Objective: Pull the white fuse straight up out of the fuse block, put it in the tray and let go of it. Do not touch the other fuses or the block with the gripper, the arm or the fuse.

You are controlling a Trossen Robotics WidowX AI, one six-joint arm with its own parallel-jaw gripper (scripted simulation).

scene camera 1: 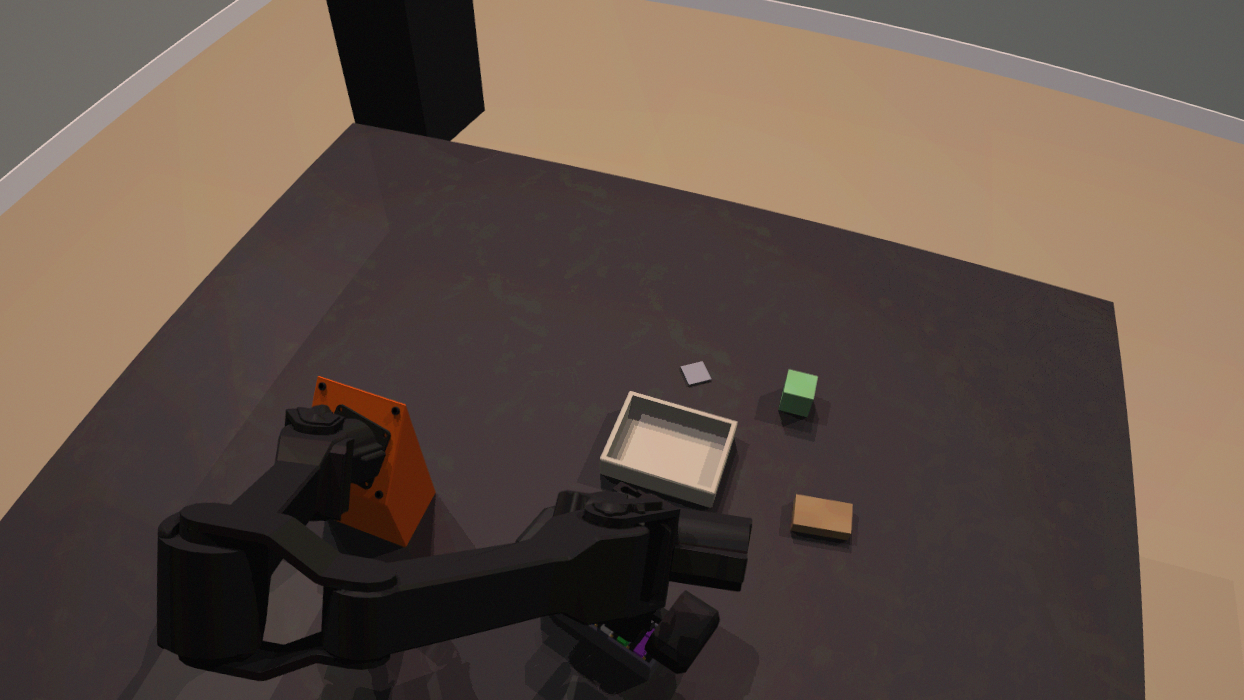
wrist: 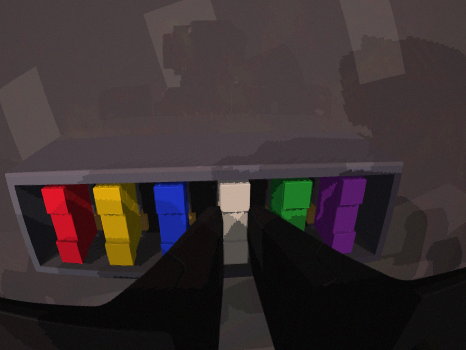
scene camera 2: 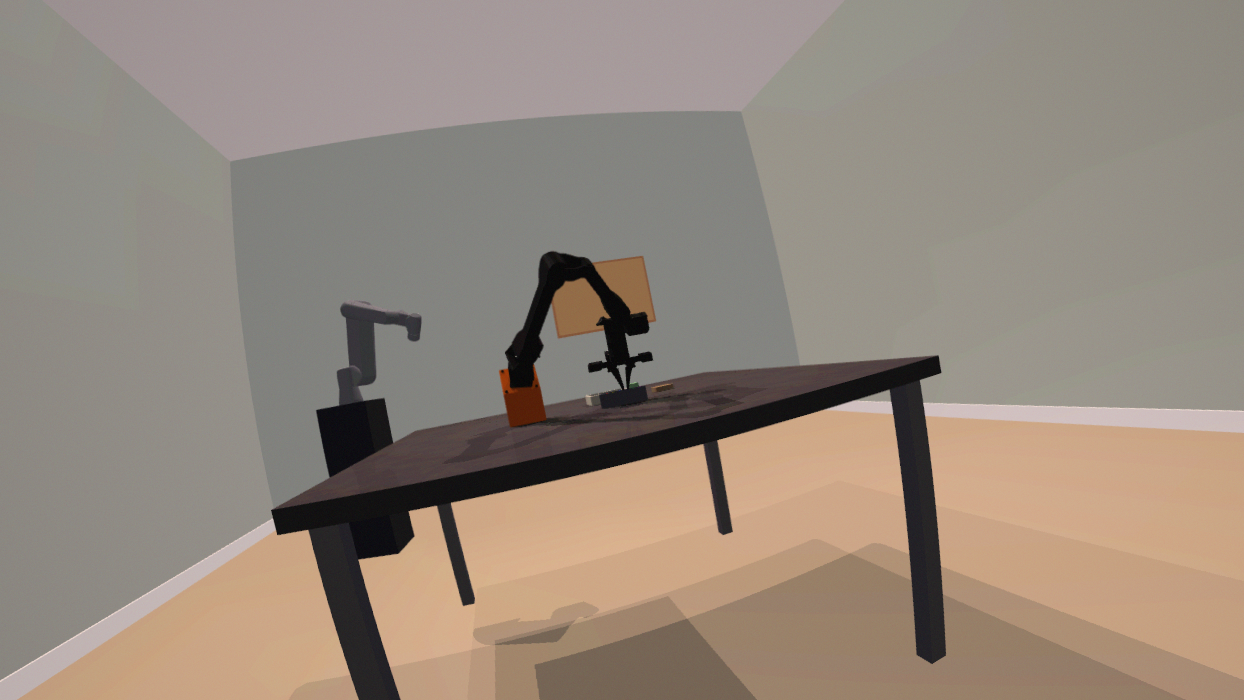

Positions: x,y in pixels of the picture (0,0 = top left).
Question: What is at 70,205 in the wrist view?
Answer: A red fuse.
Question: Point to a brown flat block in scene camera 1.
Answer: At 812,515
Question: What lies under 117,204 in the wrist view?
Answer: A yellow fuse.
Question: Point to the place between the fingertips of my gripper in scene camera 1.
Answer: At 613,619
